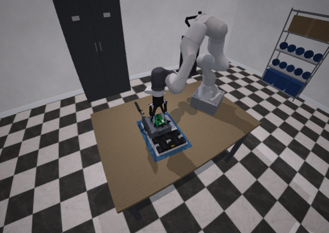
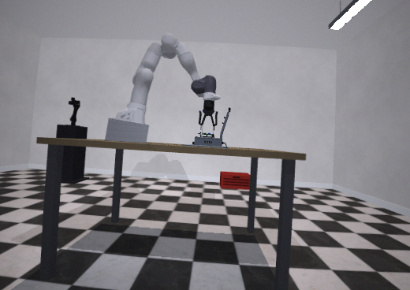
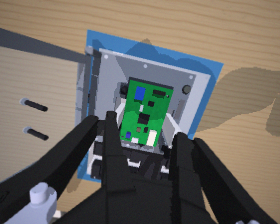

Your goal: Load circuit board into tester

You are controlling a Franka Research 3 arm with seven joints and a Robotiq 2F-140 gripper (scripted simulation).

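The green circuit board is 20 mm below my hand. The rest, counted from my hand: tester lid (120 mm ahead, 70 mm above, 10 mm to the right).
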